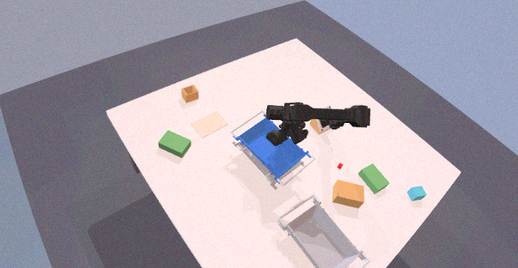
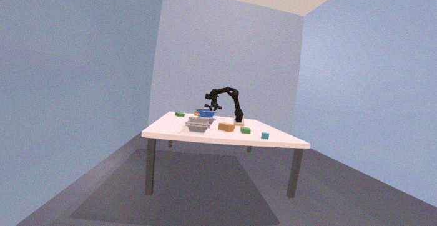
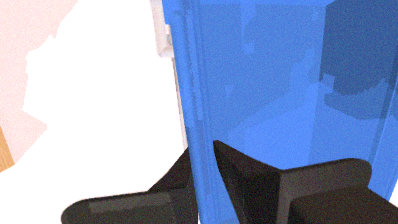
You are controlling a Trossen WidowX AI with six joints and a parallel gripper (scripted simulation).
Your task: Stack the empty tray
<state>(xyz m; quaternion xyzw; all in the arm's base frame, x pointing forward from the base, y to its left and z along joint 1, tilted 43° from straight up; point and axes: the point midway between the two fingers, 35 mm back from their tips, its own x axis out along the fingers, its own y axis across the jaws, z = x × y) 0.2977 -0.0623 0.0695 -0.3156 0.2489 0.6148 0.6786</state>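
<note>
The blue tray is 7 cm ahead of my gripper tip and 3 cm above it. Round my gripper tip: cyan cube 39 cm behind, 55 cm to the left, 7 cm below; flat sheet 16 cm ahead, 32 cm to the right, 9 cm below; orange box 10 cm behind, 34 cm to the left, 6 cm below.
</note>
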